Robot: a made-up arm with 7 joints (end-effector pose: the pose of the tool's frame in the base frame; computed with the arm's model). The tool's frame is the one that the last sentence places. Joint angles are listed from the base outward.
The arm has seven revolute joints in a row. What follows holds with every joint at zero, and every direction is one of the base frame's.
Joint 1 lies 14.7 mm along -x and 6.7 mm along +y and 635.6 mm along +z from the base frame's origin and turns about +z.
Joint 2 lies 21.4 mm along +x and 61.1 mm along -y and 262.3 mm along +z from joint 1 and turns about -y.
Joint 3 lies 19.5 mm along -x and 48.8 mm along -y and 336.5 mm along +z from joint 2 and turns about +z.
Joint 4 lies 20.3 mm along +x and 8.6 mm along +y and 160.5 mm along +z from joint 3 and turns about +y.
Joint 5 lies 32.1 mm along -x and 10.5 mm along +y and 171.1 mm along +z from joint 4 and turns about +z.
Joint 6 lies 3.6 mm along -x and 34.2 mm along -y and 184.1 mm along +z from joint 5 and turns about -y.
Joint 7 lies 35.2 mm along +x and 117.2 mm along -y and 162.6 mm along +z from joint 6 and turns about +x.
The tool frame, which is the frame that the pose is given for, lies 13 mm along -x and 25.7 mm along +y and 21.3 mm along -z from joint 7; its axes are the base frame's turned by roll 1.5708, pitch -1.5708 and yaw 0 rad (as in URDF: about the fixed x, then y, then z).
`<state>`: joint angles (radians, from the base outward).
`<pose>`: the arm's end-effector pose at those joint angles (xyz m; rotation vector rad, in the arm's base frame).
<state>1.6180 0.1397 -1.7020 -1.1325 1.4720 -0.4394 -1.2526</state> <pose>-0.2341 0.0024 1.7229 -0.9599 0.2318 2.4602</pose>
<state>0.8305 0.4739 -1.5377 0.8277 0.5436 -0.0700 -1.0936</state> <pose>0.0961 -0.6711 1.5338 1.3612 -0.6311 1.2585</pose>
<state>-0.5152 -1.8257 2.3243 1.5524 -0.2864 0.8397 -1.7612</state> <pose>0.7931 -0.0743 0.9780 -1.2203 0.6216 -2.4342</pose>
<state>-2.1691 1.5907 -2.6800 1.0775 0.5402 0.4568 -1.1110</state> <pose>0.2144 0.6749 0.3984 2.0039 2.0767 0.7673</pose>
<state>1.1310 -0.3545 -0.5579 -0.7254 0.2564 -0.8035 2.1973</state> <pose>0.1280 0.1034 1.8687 2.5223 -1.2564 -0.6566</pose>
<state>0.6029 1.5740 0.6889 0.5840 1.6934 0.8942 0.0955</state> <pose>-0.7170 -0.3939 1.1973 -0.8619 -0.8603 -1.6371</pose>
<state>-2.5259 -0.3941 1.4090 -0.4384 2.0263 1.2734 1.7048</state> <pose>-0.4569 -0.1405 1.7604 -1.7705 0.2168 -0.8815</pose>
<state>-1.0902 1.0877 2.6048 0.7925 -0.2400 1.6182 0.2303</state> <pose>-0.3856 0.7490 1.2252 -1.5873 -0.3470 -2.6684</pose>
